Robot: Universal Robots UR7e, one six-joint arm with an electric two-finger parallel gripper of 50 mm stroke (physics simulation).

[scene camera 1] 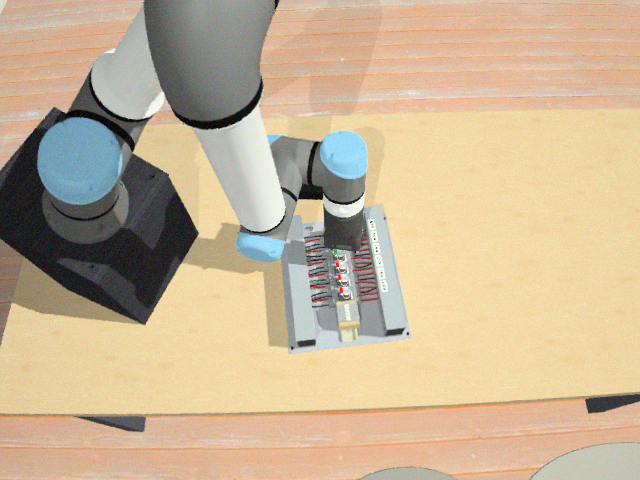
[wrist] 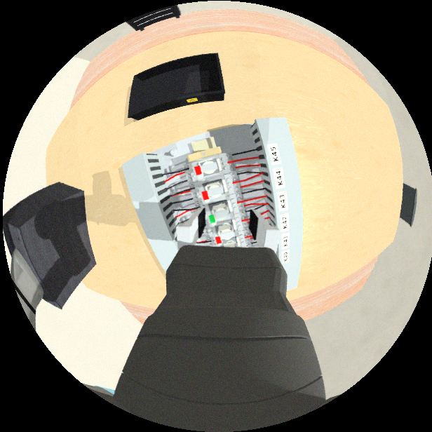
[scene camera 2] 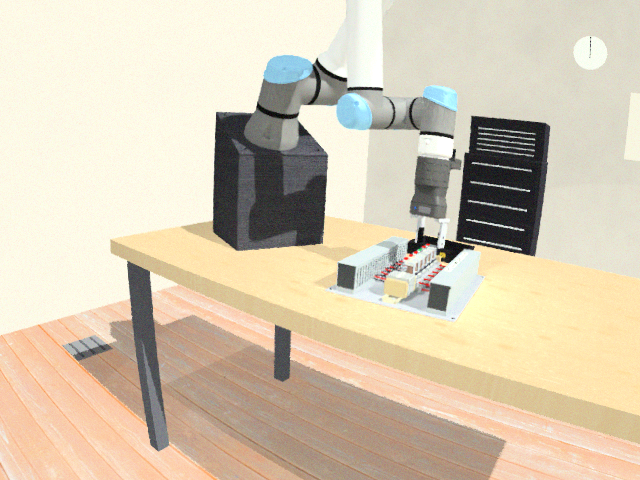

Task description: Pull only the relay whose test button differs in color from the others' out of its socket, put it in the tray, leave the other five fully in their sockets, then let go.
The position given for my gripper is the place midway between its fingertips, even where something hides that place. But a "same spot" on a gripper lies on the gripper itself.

My gripper shows in scene camera 1, in the wrist view [227, 217] and in scene camera 2. The same spot on my gripper: [scene camera 1: 348, 237] is [scene camera 2: 428, 184].
